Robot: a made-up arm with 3 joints.
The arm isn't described. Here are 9 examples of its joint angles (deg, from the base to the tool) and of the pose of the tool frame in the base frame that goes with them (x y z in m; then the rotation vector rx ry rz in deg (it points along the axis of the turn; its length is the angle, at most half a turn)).
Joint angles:
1: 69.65 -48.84 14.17
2: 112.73 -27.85 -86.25
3: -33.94 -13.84 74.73
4: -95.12 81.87 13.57
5: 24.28 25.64 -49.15
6: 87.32 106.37 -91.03
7: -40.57 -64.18 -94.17
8: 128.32 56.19 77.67
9: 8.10 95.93 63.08
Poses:
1: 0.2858 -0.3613 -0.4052 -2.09 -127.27 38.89
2: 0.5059 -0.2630 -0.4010 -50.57 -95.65 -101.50
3: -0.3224 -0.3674 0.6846 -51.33 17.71 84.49
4: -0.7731 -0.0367 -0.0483 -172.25 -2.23 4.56
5: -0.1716 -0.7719 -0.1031 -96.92 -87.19 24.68
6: -0.7859 -0.4749 -0.0868 -85.70 -15.29 19.95
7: 0.5927 0.2437 0.2602 1.56 142.74 -58.97
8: -0.7409 -0.4527 -0.1630 109.27 -7.48 15.30
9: -0.6300 0.2802 0.4186 -21.05 14.43 -21.36
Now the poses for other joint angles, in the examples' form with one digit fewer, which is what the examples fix.
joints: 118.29 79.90 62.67
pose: -0.708 -0.517 0.152 87.2 13.4 4.1
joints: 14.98 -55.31 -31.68
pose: 0.535 -0.348 0.065 -33.2 -151.1 64.9
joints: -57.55 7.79 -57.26
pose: 0.084 -0.304 0.695 102.4 73.9 -93.5
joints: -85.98 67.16 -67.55
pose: -0.580 0.073 0.572 110.7 12.2 -45.2
